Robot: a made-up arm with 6 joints.
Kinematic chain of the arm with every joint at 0, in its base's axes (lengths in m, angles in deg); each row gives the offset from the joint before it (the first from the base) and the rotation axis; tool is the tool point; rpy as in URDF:
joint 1: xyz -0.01 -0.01 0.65 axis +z
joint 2: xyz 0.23 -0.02 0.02 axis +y
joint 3: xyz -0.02 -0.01 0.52 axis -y
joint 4: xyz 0 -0.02 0.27 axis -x
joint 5: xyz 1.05 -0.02 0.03 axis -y
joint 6: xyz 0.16 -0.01 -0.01 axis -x
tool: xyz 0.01 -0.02 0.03 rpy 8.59 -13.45 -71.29
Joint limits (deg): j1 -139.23..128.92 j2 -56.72..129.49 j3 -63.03..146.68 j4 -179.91..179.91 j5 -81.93..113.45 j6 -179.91..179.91
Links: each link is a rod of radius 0.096 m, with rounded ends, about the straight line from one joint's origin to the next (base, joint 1, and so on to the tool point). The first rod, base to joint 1, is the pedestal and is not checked.
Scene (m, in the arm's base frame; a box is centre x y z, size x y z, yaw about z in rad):
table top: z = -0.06
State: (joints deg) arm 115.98 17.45 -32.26 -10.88 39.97 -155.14
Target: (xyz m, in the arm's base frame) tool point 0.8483 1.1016 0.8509
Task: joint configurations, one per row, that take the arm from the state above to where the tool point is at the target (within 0.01 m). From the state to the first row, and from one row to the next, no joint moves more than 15 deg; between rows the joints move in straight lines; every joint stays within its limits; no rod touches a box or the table.
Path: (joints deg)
1: 101.14 12.40 -33.04 -12.08 40.68 -154.80
2: 86.29 7.34 -33.82 -13.29 41.39 -154.45
3: 71.45 2.29 -34.60 -14.49 42.10 -154.11
4: 56.60 -2.77 -35.39 -15.70 42.81 -153.77

